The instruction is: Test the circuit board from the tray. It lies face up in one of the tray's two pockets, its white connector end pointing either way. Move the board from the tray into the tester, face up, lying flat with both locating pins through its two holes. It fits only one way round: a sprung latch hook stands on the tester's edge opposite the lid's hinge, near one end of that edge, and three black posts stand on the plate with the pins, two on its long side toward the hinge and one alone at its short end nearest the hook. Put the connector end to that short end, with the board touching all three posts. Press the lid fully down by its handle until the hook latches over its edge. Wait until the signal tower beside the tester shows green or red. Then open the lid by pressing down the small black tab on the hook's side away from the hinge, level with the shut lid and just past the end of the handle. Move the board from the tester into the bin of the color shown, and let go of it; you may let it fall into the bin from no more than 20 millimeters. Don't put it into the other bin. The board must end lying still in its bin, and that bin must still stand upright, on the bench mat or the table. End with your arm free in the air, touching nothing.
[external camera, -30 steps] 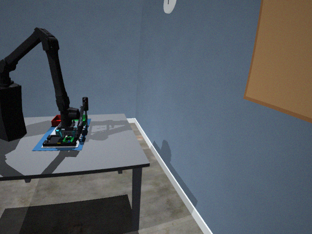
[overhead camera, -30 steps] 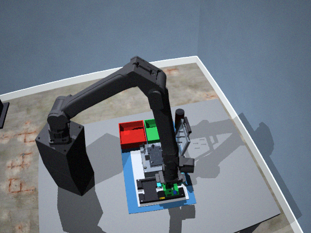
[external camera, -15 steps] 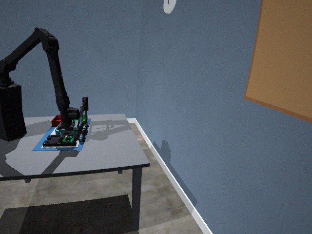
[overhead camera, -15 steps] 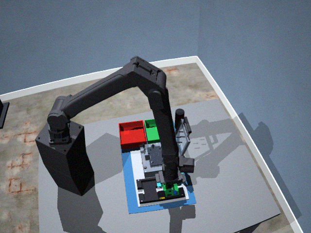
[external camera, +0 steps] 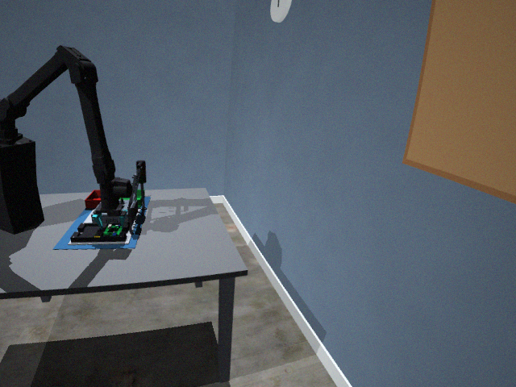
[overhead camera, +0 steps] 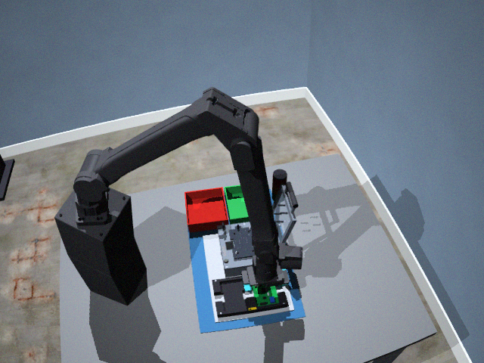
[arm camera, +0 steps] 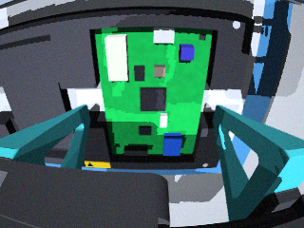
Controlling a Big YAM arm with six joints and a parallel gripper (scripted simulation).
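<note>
My gripper is now 20 mm above the green circuit board. Round my hand: black latch hook: 90 mm behind, 230 mm to the left, 50 mm above; clear lid: 90 mm ahead, 160 mm to the left, 140 mm above; green bin: 30 mm ahead, 370 mm to the left, 20 mm below.
</note>
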